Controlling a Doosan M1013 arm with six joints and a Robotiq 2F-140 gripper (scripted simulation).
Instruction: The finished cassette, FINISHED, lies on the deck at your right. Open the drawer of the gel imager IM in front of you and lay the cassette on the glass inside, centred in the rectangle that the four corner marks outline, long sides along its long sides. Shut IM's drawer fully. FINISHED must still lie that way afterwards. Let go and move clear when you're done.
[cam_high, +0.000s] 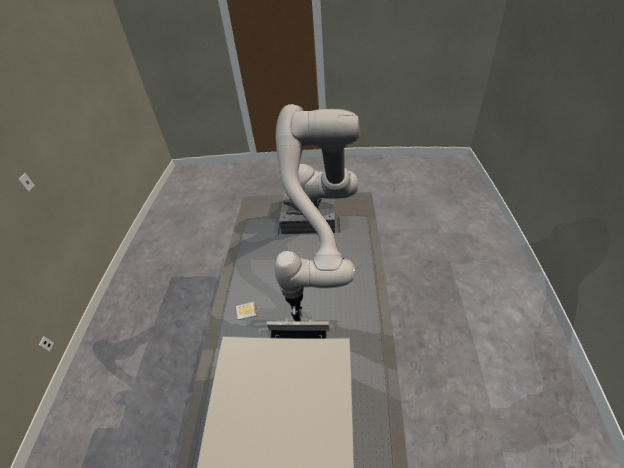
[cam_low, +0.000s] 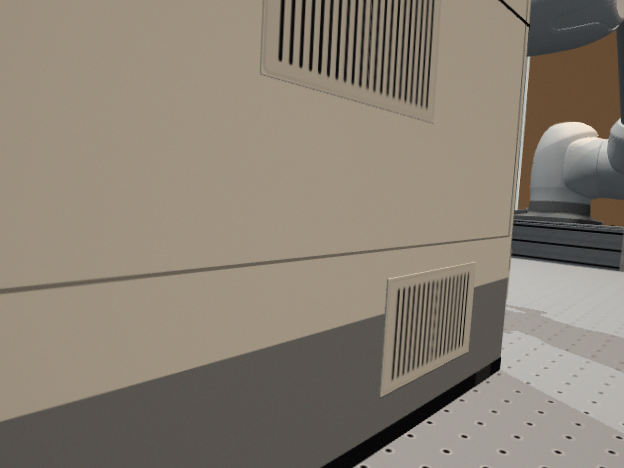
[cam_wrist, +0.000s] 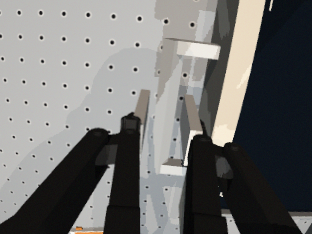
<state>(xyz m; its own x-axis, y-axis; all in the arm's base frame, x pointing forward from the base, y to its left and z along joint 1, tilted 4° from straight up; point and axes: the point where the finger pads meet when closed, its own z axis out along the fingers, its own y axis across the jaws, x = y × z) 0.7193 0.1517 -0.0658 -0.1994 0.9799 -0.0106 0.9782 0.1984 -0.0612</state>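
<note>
My hand is 2 cm past the cassette, 27 cm to the left of it and 7 cm above it.
</note>
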